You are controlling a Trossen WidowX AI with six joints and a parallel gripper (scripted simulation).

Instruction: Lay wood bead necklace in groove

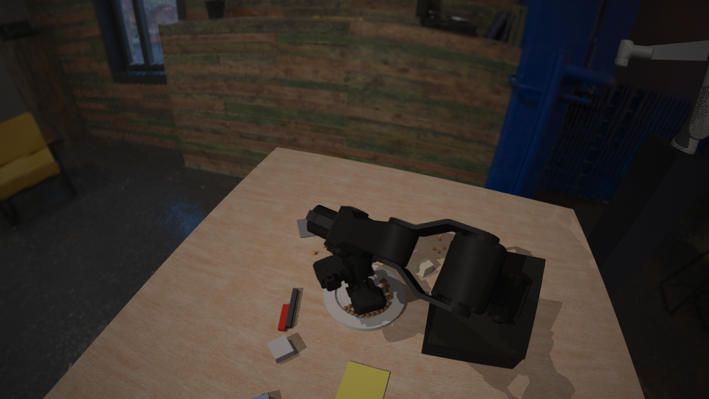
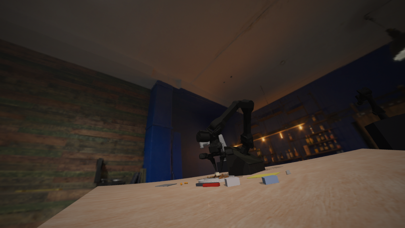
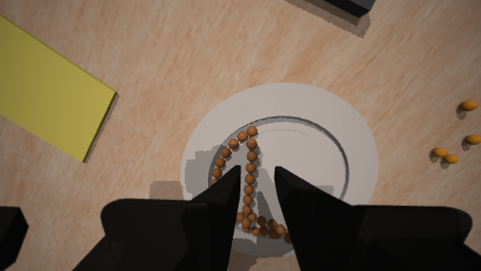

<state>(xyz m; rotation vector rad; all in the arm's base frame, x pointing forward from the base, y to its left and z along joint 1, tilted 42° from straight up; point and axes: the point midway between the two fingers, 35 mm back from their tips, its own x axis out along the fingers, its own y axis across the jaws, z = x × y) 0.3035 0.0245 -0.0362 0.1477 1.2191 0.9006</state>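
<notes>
My gripper tip is now 2 cm past the round white bead board, 4 cm to the left of it and 4 cm above it. From my gripper tip the other things lie so: grey block 12 cm ahead, 16 cm to the left, 4 cm below; then dark bar 14 cm ahead, 6 cm to the left, 4 cm below; then yellow sheet 6 cm behind, 20 cm to the left, 5 cm below.
</notes>
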